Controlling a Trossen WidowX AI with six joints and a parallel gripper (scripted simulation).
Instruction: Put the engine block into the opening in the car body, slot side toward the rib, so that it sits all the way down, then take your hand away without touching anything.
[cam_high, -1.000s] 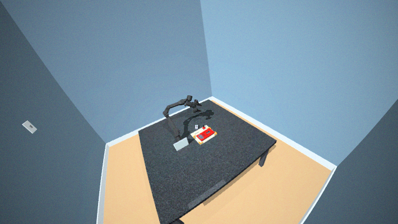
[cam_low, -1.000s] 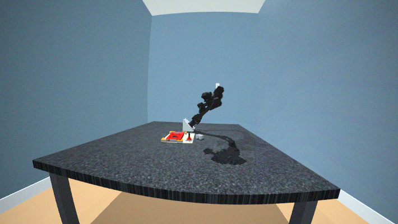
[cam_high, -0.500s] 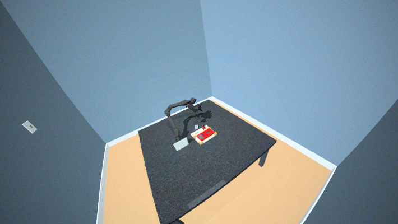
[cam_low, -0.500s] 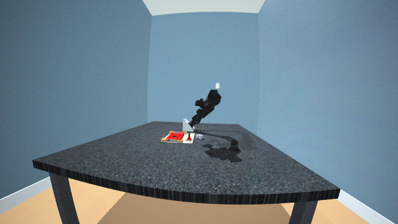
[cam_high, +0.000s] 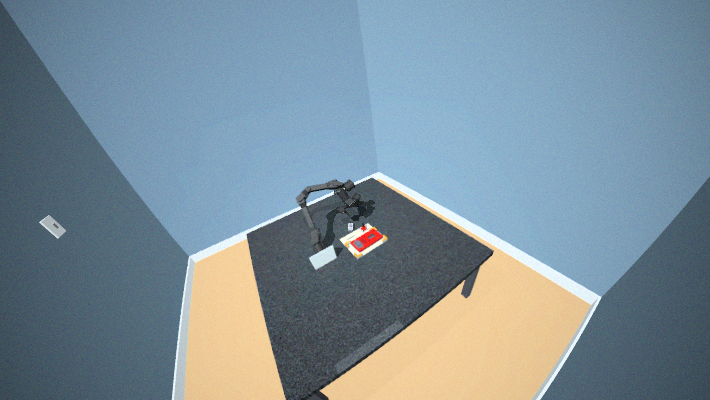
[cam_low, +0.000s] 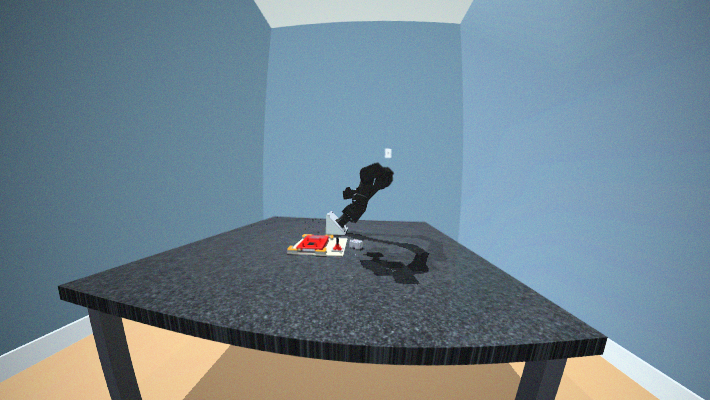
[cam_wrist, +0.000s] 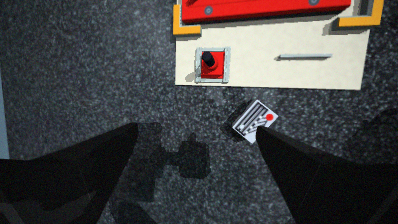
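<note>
Right now my gripper tip is 120 mm above the grey engine block and 50 mm past it.
</note>
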